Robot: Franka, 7 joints.
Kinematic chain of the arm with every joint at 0, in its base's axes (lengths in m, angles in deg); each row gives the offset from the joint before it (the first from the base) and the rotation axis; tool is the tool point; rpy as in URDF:
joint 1: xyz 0 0 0.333 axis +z
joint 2: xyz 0 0 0 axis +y
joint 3: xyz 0 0 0.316 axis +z
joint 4: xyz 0.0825 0 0 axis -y
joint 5: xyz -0.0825 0 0.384 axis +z
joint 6: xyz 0 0 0 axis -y
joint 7: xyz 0.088 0 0 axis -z
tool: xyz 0 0 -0.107 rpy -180 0 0
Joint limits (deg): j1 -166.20..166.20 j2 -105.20..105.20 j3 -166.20..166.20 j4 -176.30..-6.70 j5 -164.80..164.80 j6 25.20..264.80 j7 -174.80..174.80
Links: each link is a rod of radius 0.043 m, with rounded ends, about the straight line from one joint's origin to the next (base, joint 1, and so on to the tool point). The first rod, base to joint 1, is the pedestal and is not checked.
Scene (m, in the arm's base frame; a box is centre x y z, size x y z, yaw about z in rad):
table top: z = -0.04
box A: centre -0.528 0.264 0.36 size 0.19 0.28 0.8 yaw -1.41
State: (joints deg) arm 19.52 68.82 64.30 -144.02 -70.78 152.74 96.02
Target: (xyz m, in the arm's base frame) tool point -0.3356 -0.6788 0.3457
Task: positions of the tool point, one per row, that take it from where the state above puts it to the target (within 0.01 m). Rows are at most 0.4 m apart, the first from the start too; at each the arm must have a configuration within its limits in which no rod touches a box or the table.
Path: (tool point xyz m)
1: 0.0849 0.4529 0.0960
2: 0.3124 0.3866 0.0573
3: 0.4994 0.2122 0.0425
4: 0.5969 -0.0407 0.0562
5: 0.5196 -0.3583 0.0645
6: 0.2987 -0.6089 0.1188
7: -0.0135 -0.7255 0.2154
8: -0.3357 -0.6788 0.3457

